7 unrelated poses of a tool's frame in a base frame.
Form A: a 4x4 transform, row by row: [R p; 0 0 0 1], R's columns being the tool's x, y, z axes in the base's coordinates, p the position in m. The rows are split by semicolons.
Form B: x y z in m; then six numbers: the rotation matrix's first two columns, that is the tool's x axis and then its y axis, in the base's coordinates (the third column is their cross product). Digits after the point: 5 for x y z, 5 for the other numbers.
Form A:
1: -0.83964 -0.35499 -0.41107 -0.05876; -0.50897 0.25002 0.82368 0.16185; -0.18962 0.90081 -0.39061 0.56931; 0 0 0 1
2: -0.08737 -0.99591 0.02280 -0.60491; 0.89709 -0.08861 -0.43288 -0.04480; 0.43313 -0.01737 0.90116 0.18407; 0 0 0 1
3: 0.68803 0.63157 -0.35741 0.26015; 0.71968 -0.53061 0.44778 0.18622; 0.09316 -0.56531 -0.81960 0.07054; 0 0 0 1
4: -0.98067 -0.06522 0.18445 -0.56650; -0.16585 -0.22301 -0.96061 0.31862; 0.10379 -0.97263 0.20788 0.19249; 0 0 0 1
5: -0.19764 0.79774 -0.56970 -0.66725; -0.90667 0.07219 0.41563 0.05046; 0.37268 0.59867 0.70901 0.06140; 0 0 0 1
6: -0.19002 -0.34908 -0.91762 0.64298; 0.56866 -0.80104 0.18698 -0.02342; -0.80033 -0.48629 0.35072 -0.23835; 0 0 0 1
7: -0.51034 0.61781 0.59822 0.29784; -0.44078 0.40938 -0.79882 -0.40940; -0.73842 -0.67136 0.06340 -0.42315; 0 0 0 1
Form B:
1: -0.05876 0.16185 0.56931 -0.83964 -0.50897 -0.18962 -0.35499 0.25002 0.90081
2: -0.60491 -0.04480 0.18407 -0.08737 0.89709 0.43313 -0.99591 -0.08861 -0.01737
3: 0.26015 0.18622 0.07054 0.68803 0.71968 0.09316 0.63157 -0.53061 -0.56531
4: -0.56650 0.31862 0.19249 -0.98067 -0.16585 0.10379 -0.06522 -0.22301 -0.97263
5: -0.66725 0.05046 0.06140 -0.19764 -0.90667 0.37268 0.79774 0.07219 0.59867
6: 0.64298 -0.02342 -0.23835 -0.19002 0.56866 -0.80033 -0.34908 -0.80104 -0.48629
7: 0.29784 -0.40940 -0.42315 -0.51034 -0.44078 -0.73842 0.61781 0.40938 -0.67136
